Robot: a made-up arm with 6 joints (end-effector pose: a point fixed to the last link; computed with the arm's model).
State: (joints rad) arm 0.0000 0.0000 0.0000 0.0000 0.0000 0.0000
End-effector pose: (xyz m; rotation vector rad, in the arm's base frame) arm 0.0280 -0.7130 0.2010 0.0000 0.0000 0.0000
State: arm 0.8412 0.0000 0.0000 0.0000 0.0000 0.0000
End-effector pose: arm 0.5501 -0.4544 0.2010 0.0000 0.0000 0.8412
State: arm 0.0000 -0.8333 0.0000 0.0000 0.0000 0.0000
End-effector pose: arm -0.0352 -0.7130 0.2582 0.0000 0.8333 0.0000
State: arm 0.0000 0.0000 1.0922 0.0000 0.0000 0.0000
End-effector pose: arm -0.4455 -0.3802 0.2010 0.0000 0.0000 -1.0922
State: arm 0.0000 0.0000 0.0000 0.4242 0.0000 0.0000
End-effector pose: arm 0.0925 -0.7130 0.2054 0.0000 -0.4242 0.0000
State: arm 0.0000 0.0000 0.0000 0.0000 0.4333 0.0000
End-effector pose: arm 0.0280 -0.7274 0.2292 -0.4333 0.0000 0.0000
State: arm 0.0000 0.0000 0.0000 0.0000 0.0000 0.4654
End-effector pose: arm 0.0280 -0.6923 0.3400 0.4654 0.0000 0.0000
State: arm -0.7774 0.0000 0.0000 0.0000 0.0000 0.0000
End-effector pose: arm -0.4801 -0.5278 0.2010 0.0000 0.0000 -0.7774
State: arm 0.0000 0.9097 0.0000 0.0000 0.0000 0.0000
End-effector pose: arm 0.1197 -0.7130 0.2135 0.0000 -0.9097 0.0000
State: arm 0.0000 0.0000 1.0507 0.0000 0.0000 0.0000
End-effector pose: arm -0.4358 -0.4012 0.2010 0.0000 0.0000 -1.0507
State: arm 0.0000 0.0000 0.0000 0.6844 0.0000 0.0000
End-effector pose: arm 0.1291 -0.7130 0.2213 0.0000 -0.6844 0.0000
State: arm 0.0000 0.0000 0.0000 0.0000 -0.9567 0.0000
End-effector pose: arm 0.0280 -0.6504 0.1744 0.9567 0.0000 0.0000
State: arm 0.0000 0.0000 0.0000 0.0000 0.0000 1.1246
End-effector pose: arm 0.0280 -0.7719 0.5205 1.1246 0.0000 0.0000
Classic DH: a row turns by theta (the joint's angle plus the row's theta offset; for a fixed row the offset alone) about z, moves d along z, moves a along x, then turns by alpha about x. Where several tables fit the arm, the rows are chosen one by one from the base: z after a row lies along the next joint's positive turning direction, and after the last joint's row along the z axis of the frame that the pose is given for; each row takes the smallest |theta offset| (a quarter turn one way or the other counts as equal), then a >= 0, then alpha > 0; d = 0 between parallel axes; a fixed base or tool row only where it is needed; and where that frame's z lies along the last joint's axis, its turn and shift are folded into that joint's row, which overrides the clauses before.
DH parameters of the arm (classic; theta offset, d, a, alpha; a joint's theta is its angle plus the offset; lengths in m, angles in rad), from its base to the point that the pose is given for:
joint 1: 0 0.301 0.061 1.5708
joint 2: 0 0.157 0.004 1.5708
joint 3: 0 -0.052 -0.015 -1.5708
joint 4: -1.5708 0.499 0.105 1.5708
joint 5: -1.3791 0 -0.3463 3.1416
joint 6: 0.1917 -0.022 0.283 -1.5708
tool (fixed): -1.5708 -0.113 0 0

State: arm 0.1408 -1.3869 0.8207 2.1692 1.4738 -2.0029
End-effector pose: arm -0.2333 -0.4008 1.0040 1.8557 0.1857 0.9542
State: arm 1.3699 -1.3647 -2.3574 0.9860 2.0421 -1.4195
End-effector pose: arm 0.1055 0.4015 -0.2429 -0.3774 -1.3961 1.1743
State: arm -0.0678 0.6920 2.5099 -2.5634 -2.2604 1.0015
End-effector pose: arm -0.2974 0.4760 0.4210 -0.2592 -0.0700 0.4455
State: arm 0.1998 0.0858 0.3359 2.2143 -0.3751 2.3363
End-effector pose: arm -0.0898 -1.1747 0.2710 1.1184 -0.6750 2.5412
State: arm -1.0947 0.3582 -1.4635 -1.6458 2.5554 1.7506
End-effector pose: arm -0.3515 -0.2549 0.4020 -1.1892 1.4754 0.6218
